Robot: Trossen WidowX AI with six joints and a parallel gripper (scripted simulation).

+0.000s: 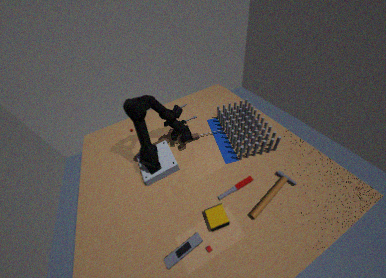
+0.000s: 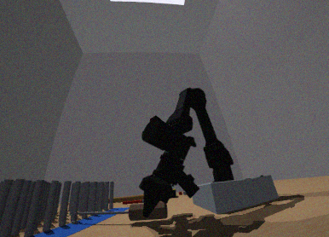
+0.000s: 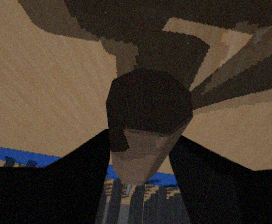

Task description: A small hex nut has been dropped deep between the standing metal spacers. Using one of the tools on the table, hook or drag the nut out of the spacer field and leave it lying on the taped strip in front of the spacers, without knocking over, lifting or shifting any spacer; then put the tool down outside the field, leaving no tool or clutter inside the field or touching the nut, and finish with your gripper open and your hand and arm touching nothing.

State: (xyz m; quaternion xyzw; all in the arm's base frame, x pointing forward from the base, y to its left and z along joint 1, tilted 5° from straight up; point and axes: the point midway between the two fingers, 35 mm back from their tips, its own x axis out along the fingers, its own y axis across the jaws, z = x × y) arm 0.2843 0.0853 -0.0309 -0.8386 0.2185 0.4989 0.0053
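Right now my gripper tip is 100 mm short of the hook tool and 40 mm to the left of it. From my gripper tip the other things lie so: yellow block (180 mm behind, 460 mm to the right); then red-and-grey screwdriver (20 mm behind, 410 mm to the right, 20 mm below); then blue taped strip (150 mm ahead, 110 mm to the right, 20 mm below).
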